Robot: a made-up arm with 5 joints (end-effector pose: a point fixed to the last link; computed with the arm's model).
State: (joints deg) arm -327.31 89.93 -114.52 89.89 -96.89
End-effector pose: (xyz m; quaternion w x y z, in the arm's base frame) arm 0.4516 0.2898 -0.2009 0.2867 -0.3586 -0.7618 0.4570
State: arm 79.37 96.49 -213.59 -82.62 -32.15
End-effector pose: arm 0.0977 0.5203 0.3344 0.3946 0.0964 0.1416 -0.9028
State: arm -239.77 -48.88 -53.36 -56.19 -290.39
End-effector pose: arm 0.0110 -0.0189 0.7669 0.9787 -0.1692 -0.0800 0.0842
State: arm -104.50 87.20 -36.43 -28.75 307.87
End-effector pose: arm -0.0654 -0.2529 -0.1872 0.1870 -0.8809 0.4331 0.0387
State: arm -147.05 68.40 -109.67 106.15 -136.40
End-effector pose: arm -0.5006 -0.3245 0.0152 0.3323 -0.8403 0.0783 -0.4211
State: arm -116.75 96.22 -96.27 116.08 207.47
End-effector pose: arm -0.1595 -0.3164 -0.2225 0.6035 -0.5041 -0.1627 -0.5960
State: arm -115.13 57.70 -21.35 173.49 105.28
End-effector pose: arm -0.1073 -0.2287 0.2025 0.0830 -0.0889 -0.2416 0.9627
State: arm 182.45 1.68 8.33 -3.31 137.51
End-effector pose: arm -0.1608 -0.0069 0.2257 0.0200 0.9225 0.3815 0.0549
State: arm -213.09 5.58 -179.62 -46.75 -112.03
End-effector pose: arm 0.0233 -0.0152 0.9224 0.2809 -0.2215 0.2690 -0.8942
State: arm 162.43 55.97 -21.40 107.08 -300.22
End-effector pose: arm -0.1563 0.0495 0.1265 0.8812 0.2053 0.2564 0.3401
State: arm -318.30 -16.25 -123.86 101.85 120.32
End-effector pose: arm 0.1510 0.1345 0.8587 0.3237 -0.7310 0.5985 -0.0512
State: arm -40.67 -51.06 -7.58 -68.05 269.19
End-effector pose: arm 0.0296 -0.0254 0.5390 0.8148 0.4064 0.1901 0.3672
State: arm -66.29 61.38 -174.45 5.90 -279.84
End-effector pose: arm 0.2807 -0.6392 0.6011 0.0972 -0.1713 0.5684 -0.7989
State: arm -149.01 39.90 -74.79 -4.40 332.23
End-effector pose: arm -0.5552 -0.3335 0.2501 0.3361 0.4620 -0.8207 0.0094
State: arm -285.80 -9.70 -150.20 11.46 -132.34
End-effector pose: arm 0.0087 0.0309 1.0277 0.4676 -0.0624 0.2647 0.8411
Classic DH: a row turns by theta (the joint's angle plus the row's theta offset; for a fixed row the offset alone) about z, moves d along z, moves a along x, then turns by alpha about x. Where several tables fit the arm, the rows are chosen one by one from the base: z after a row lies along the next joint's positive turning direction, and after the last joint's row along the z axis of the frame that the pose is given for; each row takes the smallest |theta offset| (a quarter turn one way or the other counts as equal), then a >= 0, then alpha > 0; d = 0 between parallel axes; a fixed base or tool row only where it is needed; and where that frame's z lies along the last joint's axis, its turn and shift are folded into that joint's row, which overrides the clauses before.
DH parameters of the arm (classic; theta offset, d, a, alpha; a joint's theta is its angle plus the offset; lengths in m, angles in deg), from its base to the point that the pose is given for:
joint 1: 0 0.2089 0 -90
joint 2: -79.34 0 0.4159 0
joint 3: -23.4 0 -0.2947 0
joint 4: -77.26 0 -0.0687 90
joint 5: 180 0.0877 0 0

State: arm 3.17 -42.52 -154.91 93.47 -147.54
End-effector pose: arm -0.2986 -0.0165 0.9047 0.7500 0.1557 0.5959 0.2410
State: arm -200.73 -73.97 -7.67 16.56 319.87
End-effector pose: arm -0.0287 0.0109 0.4436 0.4638 0.1420 -0.8310 -0.2724
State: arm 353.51 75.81 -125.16 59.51 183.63
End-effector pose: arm 0.7230 -0.0823 -0.0019 0.0885 -0.0879 -0.9922 -0.0022
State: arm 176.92 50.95 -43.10 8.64 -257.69
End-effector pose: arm -0.4314 0.0232 0.0094 0.0929 0.7872 0.5998 0.1092
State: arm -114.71 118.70 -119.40 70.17 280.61
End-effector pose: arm -0.1388 -0.3016 -0.4366 0.5655 -0.7831 0.2493 -0.0699
